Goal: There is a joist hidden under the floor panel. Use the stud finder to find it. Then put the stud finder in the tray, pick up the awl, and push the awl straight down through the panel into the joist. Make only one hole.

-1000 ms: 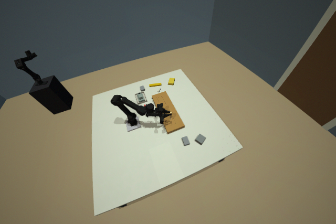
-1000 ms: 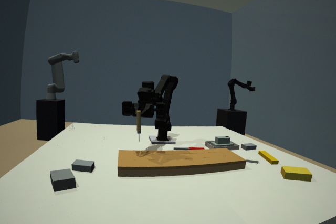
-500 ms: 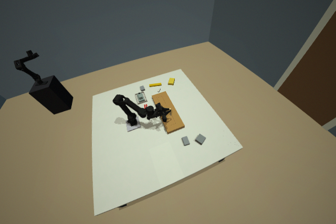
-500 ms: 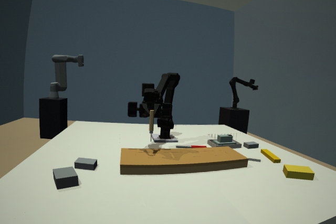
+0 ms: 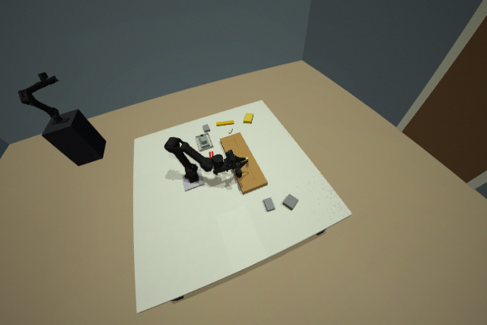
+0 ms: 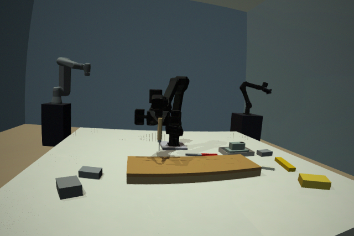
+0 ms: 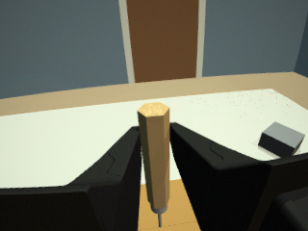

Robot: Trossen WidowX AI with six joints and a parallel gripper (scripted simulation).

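Right now the wooden-handled pointed tool is 60 mm below my gripper tip. Also, from my gripper tip: grey tray (220 mm behind, 450 mm to the left, 190 mm below); red-handled tool (210 mm behind, 240 mm to the left, 200 mm below); stud finder (230 mm behind, 460 mm to the left, 150 mm below).
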